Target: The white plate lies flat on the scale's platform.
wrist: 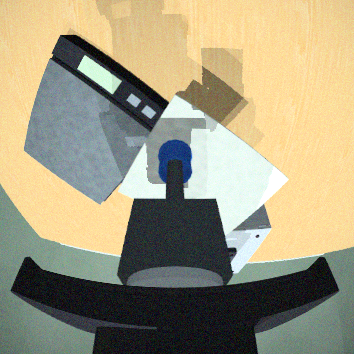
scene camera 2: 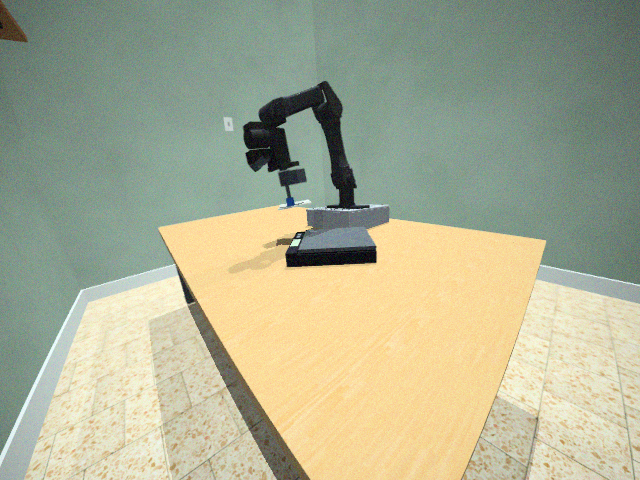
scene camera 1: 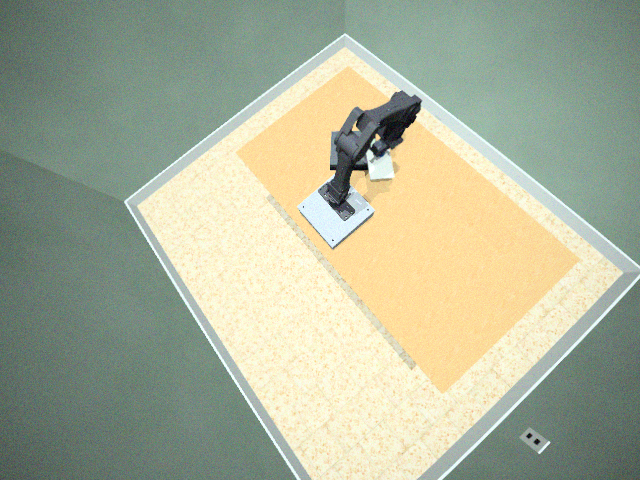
Scene:
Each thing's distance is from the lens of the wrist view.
my suction cup (wrist: 171, 149): 0.14 m
white plate (wrist: 225, 167): 0.17 m
black scale (wrist: 90, 116): 0.27 m
The marked spots on the black scale and my suction cup are 0.16 m apart.

